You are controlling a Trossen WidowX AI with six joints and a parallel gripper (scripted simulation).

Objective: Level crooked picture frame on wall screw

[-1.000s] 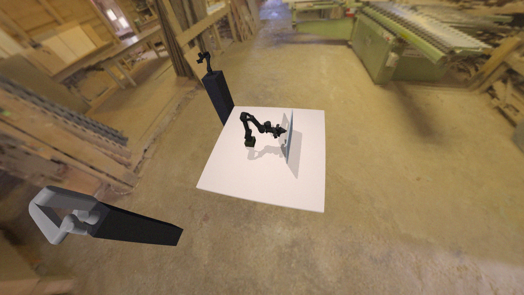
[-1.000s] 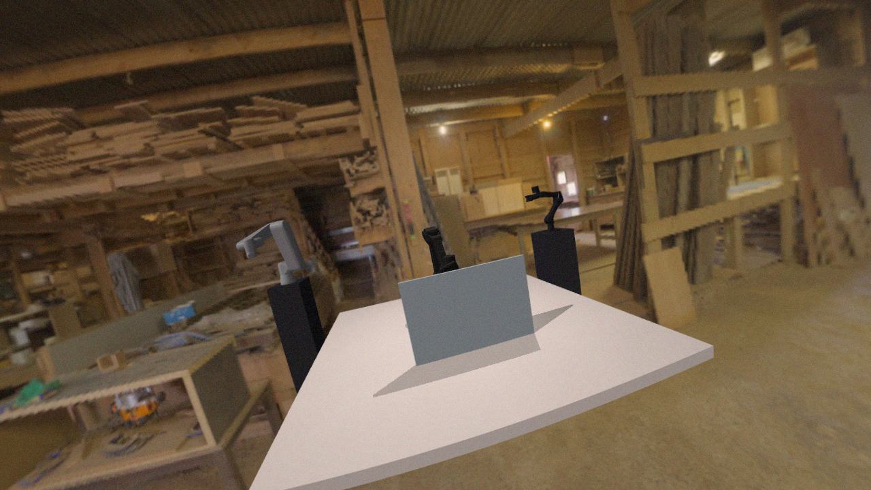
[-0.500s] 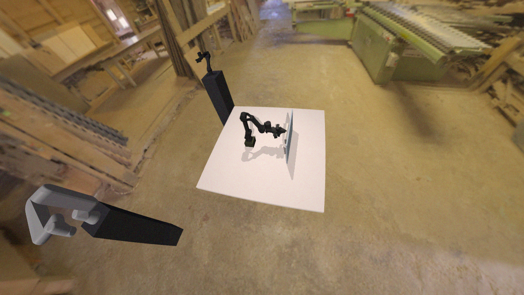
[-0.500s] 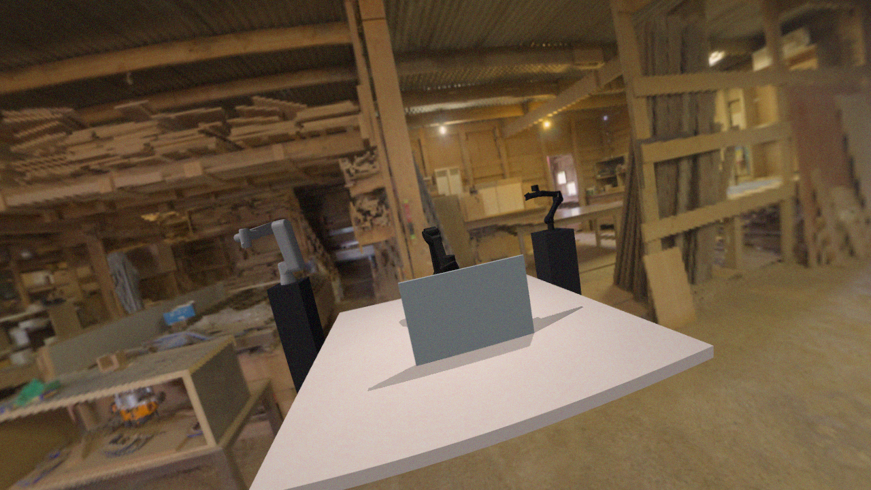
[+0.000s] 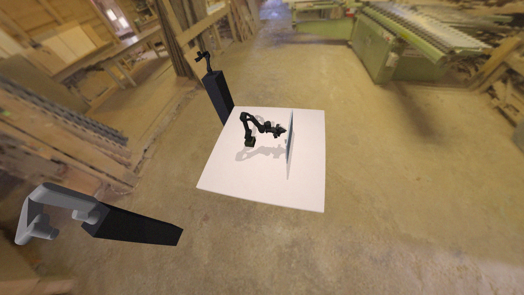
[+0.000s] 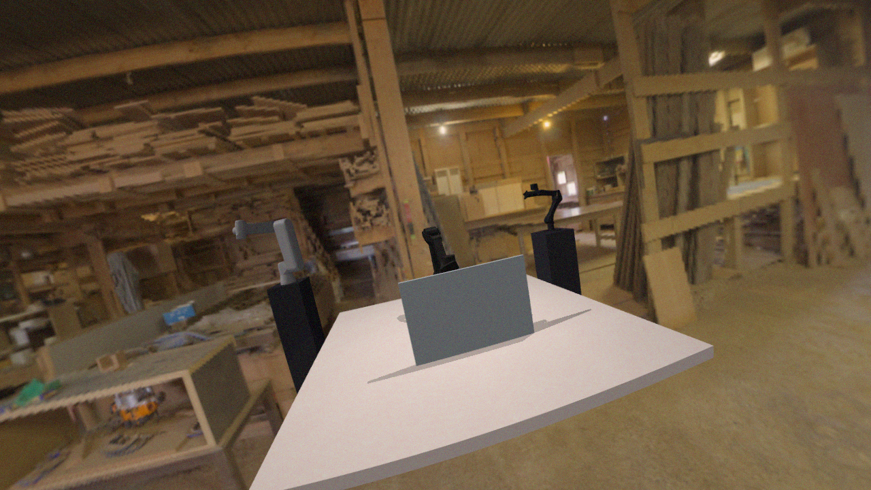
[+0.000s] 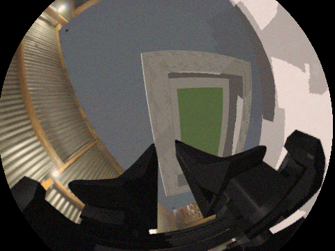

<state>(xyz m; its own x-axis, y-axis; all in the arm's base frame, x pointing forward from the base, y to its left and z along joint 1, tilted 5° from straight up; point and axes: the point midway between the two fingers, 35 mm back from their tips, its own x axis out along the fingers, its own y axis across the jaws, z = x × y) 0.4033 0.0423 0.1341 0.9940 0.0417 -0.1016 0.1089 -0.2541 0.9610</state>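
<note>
The picture frame lies 5 cm below my gripper tip, 1 cm to the left of it and 1 cm ahead of it. From my gripper tip the other things lie so: wall panel 8 cm below, 2 cm ahead.
</note>
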